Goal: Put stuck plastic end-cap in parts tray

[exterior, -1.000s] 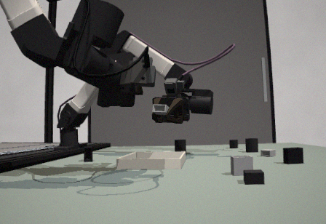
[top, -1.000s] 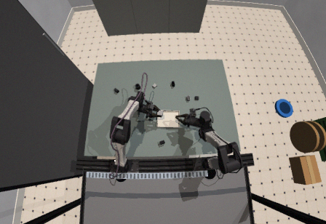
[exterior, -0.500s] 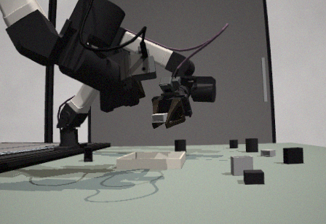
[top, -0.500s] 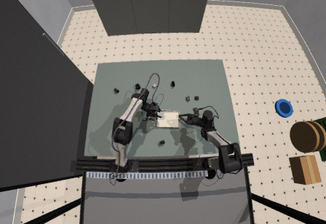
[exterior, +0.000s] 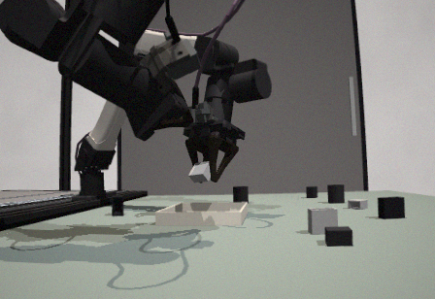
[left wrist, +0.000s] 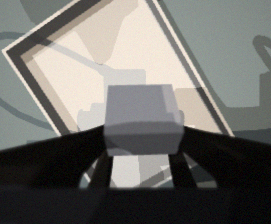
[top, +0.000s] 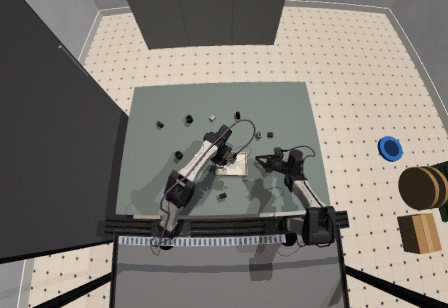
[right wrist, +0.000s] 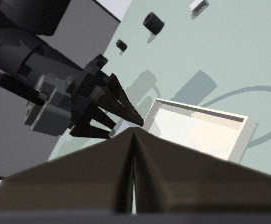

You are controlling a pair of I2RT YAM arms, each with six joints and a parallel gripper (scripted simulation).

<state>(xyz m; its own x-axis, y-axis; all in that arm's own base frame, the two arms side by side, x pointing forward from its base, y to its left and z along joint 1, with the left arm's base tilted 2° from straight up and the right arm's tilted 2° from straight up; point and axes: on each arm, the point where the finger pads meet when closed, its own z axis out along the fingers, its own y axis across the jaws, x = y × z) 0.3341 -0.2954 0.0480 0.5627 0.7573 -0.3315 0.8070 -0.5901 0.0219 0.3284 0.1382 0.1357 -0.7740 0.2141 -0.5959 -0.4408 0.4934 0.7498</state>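
Note:
The parts tray is 60 mm below my left hand and 30 mm to the right of it. The rest, counted from my left hand: black cylinder: 280 mm ahead, 210 mm to the left, 50 mm below.

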